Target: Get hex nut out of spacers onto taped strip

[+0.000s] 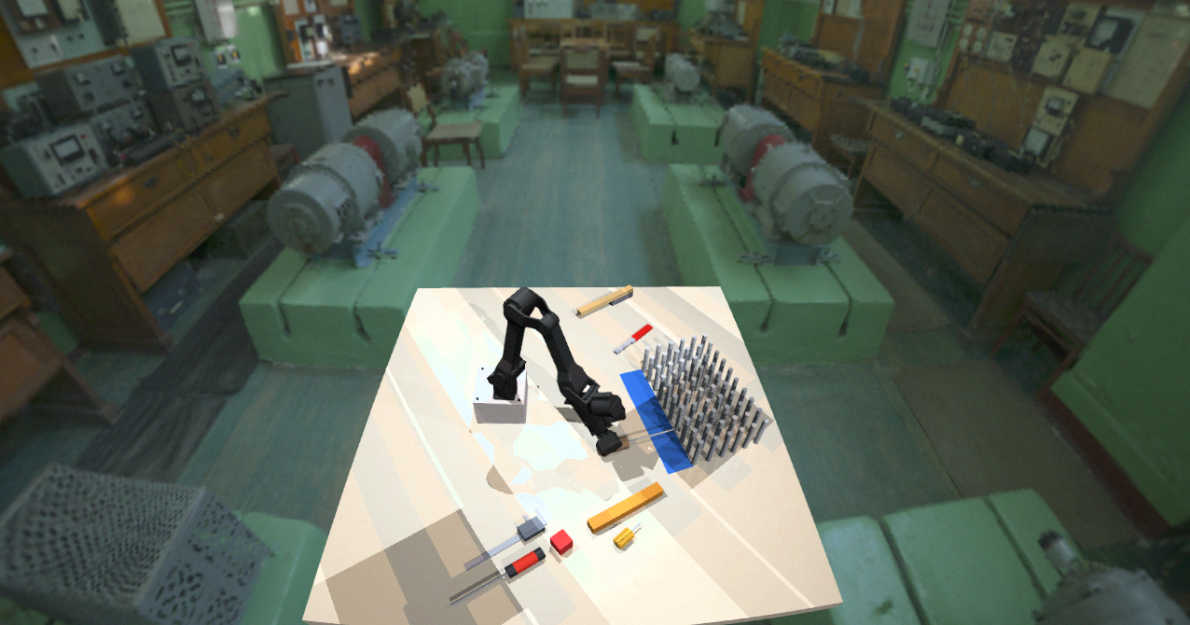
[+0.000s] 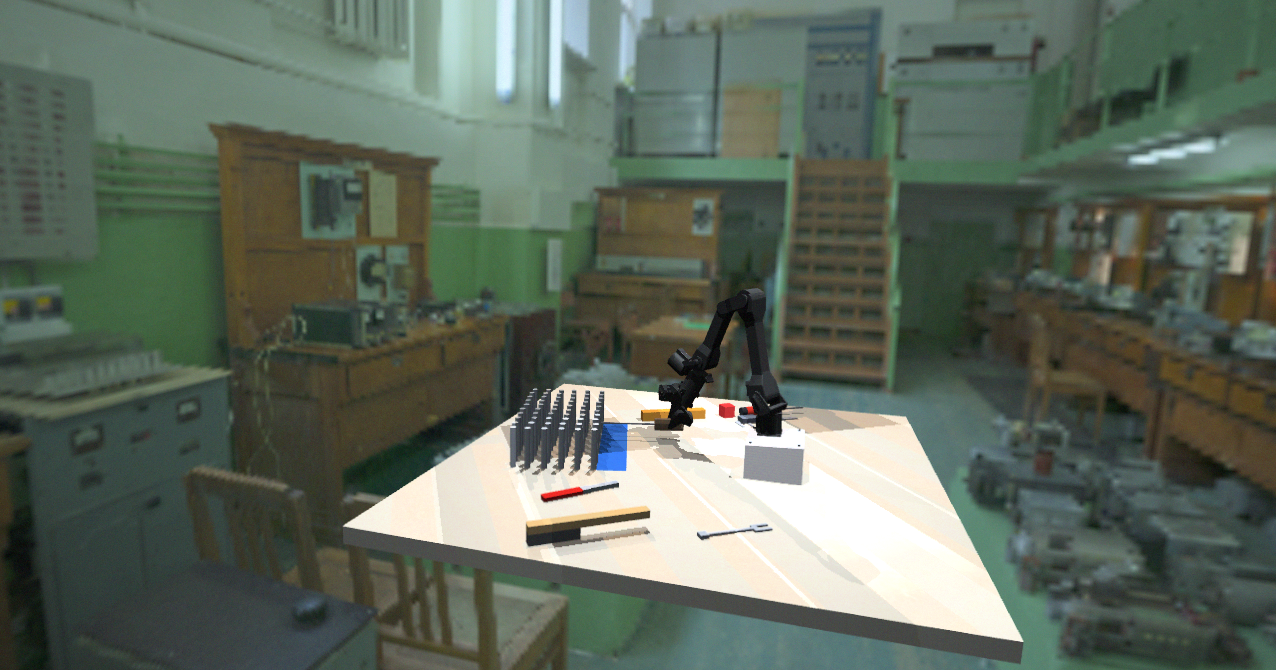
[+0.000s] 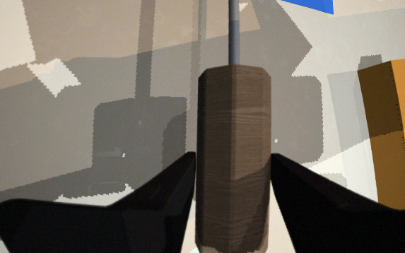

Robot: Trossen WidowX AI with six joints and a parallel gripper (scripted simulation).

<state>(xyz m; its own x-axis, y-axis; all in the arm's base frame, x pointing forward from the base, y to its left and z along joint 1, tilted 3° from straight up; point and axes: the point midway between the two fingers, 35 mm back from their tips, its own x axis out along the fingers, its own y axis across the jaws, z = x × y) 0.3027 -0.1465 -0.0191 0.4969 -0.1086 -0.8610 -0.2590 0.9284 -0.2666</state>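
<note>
Right now the blue taped strip is 140 mm ahead of my gripper tip, 130 mm to the left of it and 40 mm below it. Also, from my gripper tip: yellow-handled scraper 260 mm to the right, 20 mm below, 20 mm ahead; then red block 280 mm to the right, 140 mm behind, 20 mm below; then orange bar 180 mm to the right, 30 mm ahead, 20 mm below.
</note>
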